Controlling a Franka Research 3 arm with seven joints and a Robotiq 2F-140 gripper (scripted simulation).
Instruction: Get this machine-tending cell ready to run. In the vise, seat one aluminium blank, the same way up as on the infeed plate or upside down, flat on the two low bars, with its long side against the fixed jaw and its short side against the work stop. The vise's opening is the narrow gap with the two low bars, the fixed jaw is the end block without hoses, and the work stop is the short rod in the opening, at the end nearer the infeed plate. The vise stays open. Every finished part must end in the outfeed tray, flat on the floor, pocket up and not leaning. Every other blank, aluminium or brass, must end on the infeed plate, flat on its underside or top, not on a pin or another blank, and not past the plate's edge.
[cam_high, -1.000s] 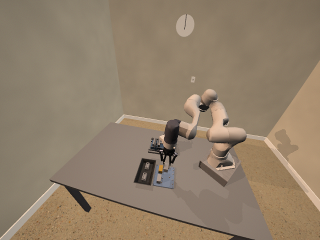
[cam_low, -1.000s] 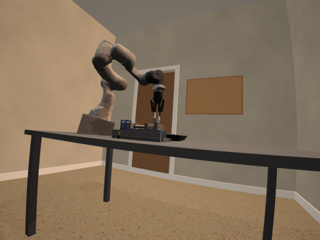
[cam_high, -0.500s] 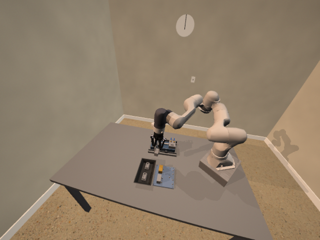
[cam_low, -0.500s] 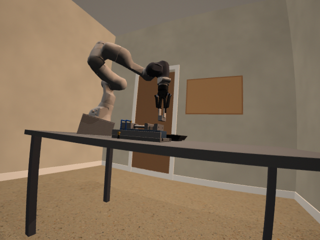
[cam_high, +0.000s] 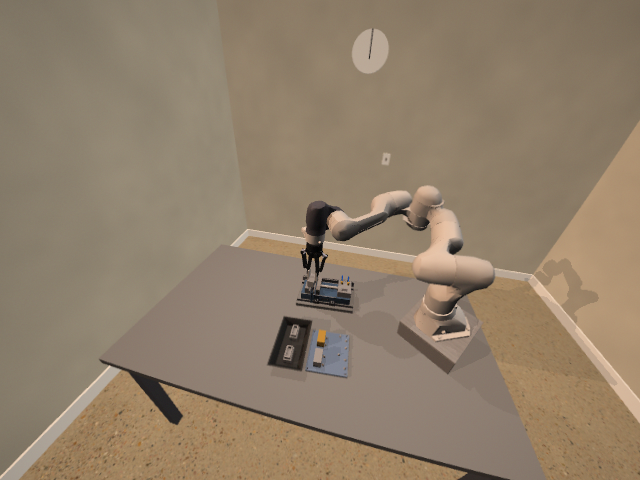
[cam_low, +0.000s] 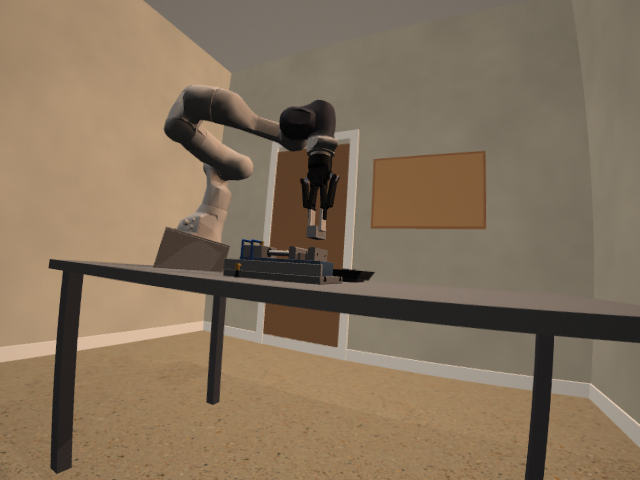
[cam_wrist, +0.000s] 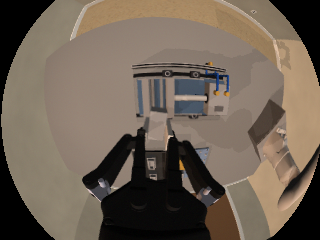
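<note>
Right now my hand is 150 mm above the vise, 70 mm past it and 40 mm to the left of it. From my hand the other things lie so: brass blank (240 mm to the left, 160 mm below, 80 mm behind).
</note>
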